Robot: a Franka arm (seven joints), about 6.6 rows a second.
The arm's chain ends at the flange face. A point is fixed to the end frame.
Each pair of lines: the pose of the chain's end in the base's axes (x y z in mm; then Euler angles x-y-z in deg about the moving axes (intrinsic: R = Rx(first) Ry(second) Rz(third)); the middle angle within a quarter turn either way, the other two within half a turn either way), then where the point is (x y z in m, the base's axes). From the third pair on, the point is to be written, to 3 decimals.
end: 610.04 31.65 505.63 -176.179 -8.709 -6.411
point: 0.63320 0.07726 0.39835
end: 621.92 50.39 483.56 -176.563 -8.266 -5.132
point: 0.64677 0.09438 0.37599
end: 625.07 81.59 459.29 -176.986 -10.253 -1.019
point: 0.649 0.122 0.350
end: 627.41 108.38 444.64 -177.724 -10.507 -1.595
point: 0.650 0.148 0.335
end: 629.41 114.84 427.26 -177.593 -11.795 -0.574
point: 0.650 0.154 0.317
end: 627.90 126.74 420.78 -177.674 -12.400 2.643
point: 0.649 0.163 0.310
